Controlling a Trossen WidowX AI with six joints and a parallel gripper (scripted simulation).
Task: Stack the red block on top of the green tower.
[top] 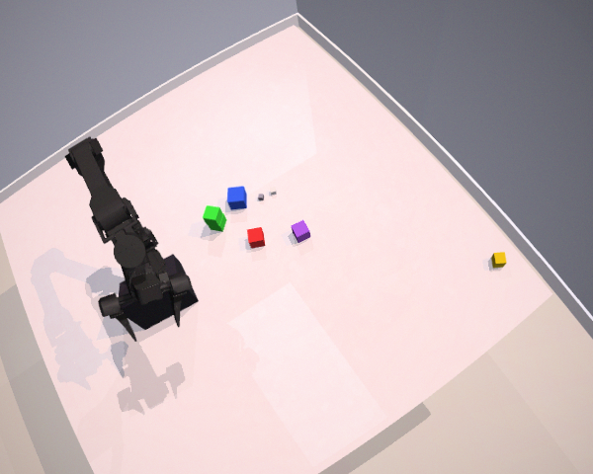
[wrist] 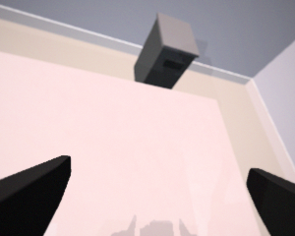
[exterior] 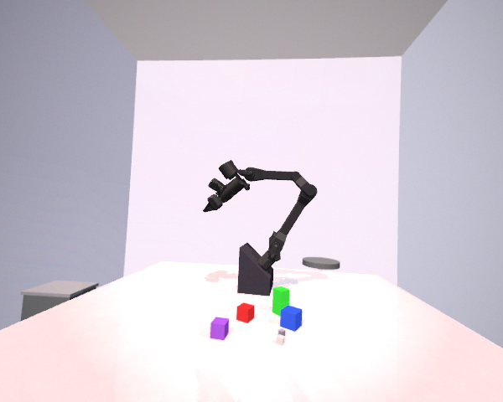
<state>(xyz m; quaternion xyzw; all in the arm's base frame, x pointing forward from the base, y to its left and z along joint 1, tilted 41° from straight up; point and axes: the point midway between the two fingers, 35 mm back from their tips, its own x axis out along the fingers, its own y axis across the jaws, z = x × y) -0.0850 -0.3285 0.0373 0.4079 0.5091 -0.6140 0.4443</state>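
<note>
Right now my gripper tip is 33 cm short of the red block, 18 cm to the right of it and 32 cm above it. From my gripper tip the other things lie so: blue block: 36 cm ahead, 32 cm to the left, 31 cm below; purple block: 43 cm ahead, 11 cm to the left, 32 cm below; yellow block: 77 cm ahead, 32 cm to the right, 32 cm below.
</note>
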